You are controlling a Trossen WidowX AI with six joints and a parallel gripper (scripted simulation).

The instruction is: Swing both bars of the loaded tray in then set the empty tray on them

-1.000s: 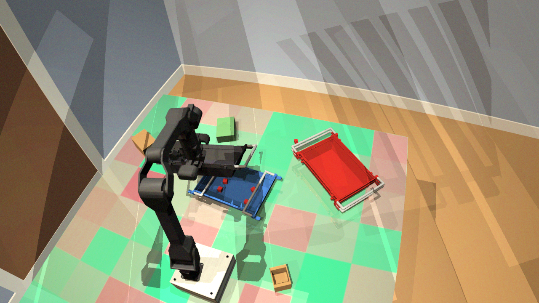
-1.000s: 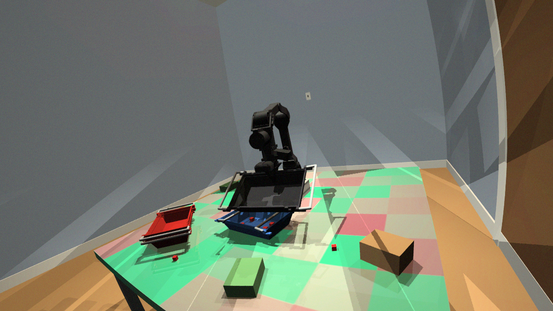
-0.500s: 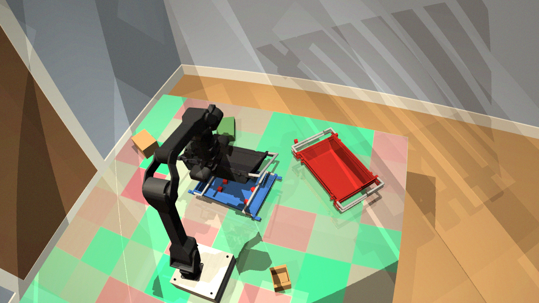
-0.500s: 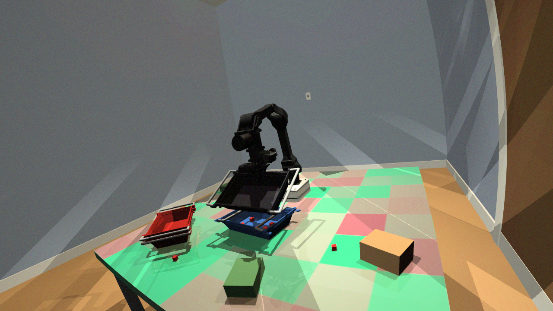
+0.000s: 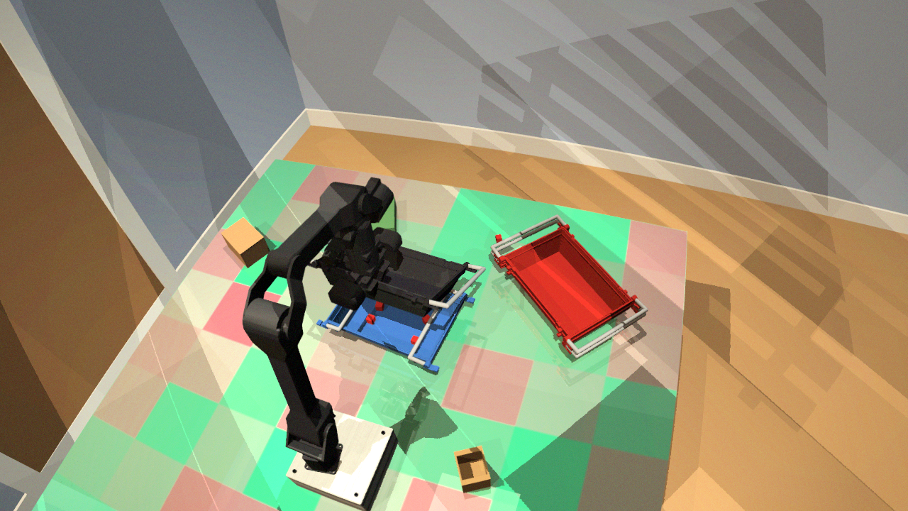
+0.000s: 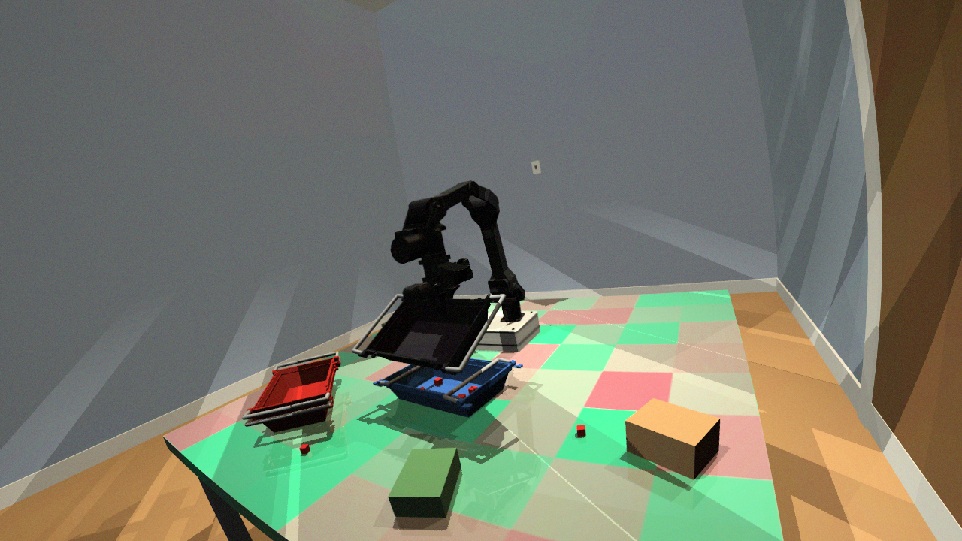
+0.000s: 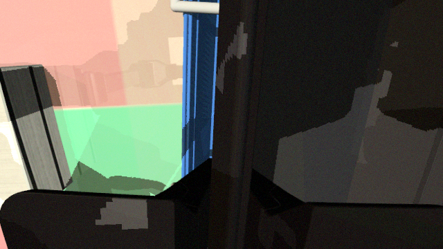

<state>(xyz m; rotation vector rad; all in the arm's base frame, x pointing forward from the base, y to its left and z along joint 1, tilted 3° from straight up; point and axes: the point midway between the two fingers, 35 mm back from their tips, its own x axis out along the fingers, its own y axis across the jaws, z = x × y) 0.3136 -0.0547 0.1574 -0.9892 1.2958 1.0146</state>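
The black tray lies 80 mm ahead of my gripper tip, 20 mm to the right of it and 10 mm below it. Round my gripper tip: small brown box (290 mm behind, 230 mm to the right, 160 mm below).
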